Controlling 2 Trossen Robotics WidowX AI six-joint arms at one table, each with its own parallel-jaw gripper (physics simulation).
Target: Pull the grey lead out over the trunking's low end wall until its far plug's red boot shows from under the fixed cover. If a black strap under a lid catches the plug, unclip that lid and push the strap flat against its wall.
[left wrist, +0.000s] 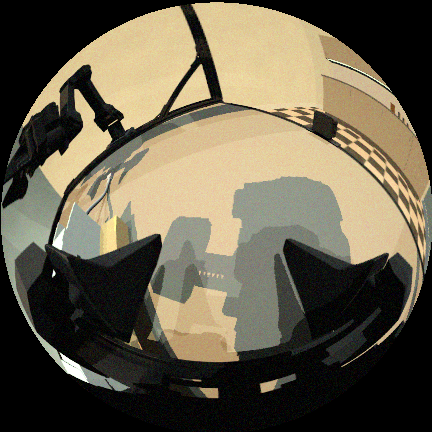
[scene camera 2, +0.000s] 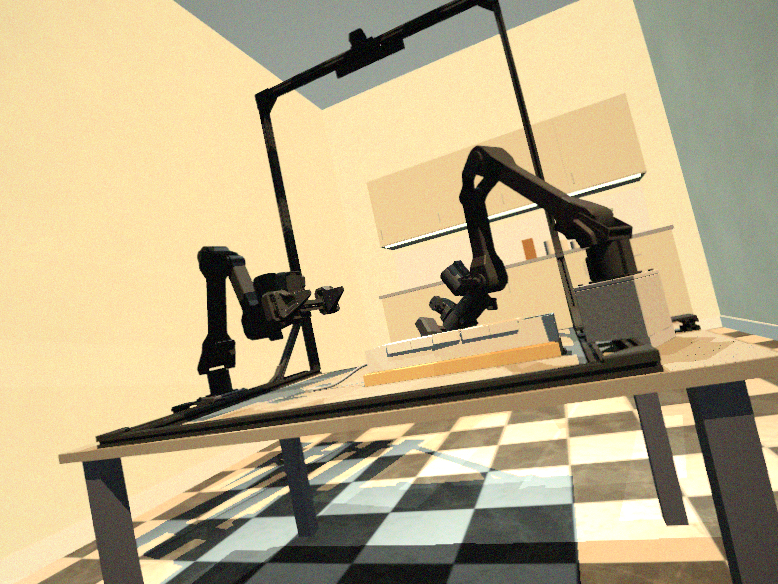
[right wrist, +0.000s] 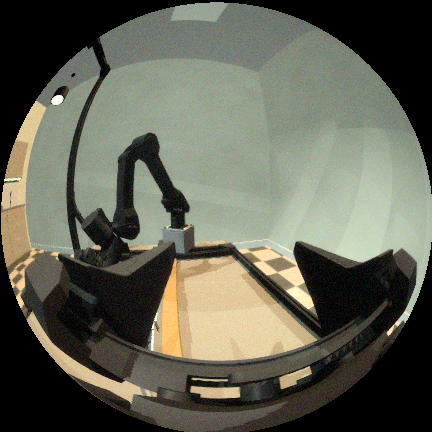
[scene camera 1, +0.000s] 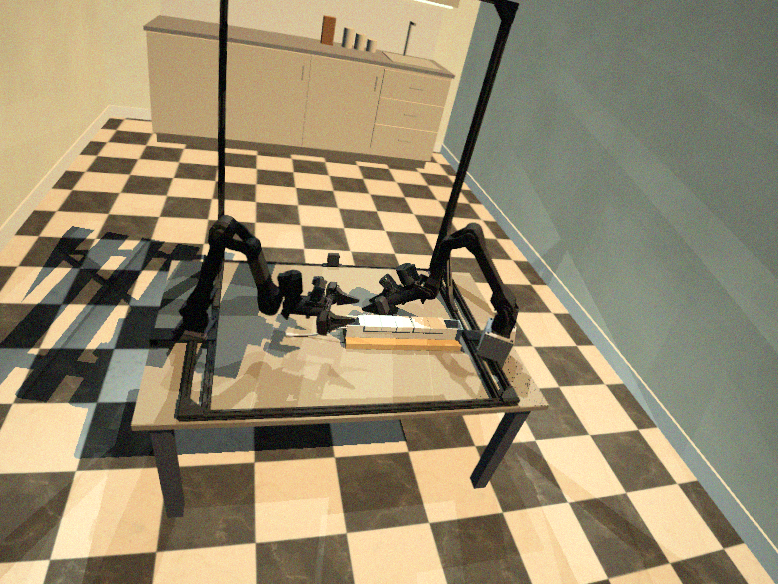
Scene:
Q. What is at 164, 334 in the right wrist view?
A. A trunking.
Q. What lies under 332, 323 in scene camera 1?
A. My right gripper.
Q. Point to a trunking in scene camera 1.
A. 355, 337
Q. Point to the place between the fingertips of my left gripper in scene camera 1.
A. At 365, 305

